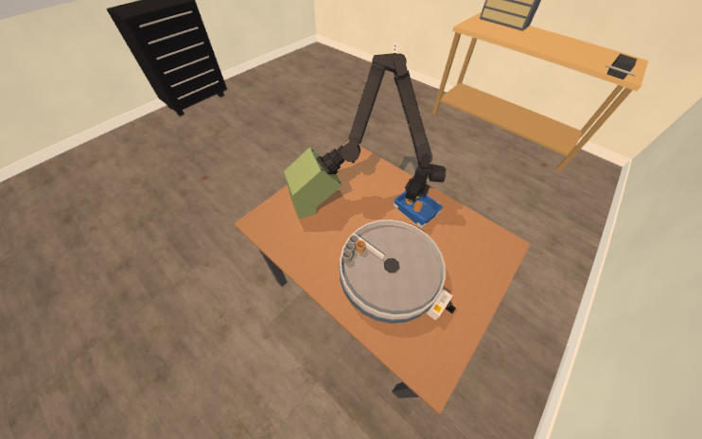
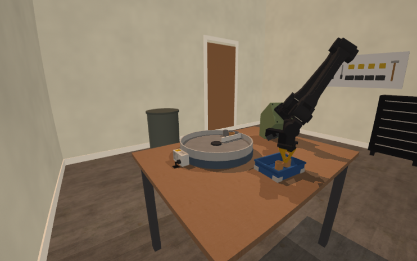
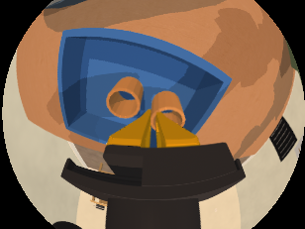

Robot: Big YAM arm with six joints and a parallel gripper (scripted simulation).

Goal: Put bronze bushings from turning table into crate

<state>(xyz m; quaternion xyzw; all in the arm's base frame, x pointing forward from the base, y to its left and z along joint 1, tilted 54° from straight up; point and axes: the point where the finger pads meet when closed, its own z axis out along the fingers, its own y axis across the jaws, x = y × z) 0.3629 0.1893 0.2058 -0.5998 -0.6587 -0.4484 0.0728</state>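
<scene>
Right now the blue crate is 30 mm ahead of my hand, 10 mm to the right of it and 20 mm below it. Also, from my hand: grey turning table: 170 mm ahead, 360 mm to the right, 10 mm above.
</scene>
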